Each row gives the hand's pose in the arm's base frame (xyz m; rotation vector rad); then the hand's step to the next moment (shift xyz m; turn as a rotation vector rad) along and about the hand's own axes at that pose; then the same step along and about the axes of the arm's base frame.
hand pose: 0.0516 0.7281 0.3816 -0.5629 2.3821 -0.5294
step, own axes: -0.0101 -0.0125 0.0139 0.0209 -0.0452 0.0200
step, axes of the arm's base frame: 0.0195 -0.0084 0.0010 0.0099 -0.0527 -0.0021
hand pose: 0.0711 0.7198 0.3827 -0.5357 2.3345 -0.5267
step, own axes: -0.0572 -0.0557 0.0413 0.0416 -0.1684 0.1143
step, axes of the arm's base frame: 0.0807 -0.0268 0.0293 0.0891 -0.1869 -0.0162
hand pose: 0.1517 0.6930 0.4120 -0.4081 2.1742 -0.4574
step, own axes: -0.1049 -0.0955 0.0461 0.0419 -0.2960 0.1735
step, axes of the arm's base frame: 0.1103 -0.0460 0.0893 0.1528 -0.3099 0.0084
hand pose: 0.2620 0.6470 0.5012 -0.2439 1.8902 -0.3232
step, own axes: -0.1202 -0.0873 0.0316 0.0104 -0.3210 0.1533
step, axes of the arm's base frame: 0.0707 -0.0465 0.1261 0.1445 -0.3211 0.0512
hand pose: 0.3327 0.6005 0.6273 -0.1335 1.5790 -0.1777
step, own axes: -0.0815 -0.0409 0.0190 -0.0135 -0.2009 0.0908
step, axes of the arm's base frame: 0.0193 -0.0246 0.0877 0.0856 -0.1969 0.0517
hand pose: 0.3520 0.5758 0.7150 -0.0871 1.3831 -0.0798
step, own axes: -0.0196 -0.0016 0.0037 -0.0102 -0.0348 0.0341
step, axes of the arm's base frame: 0.0000 0.0006 0.0200 0.0314 -0.0330 0.0200
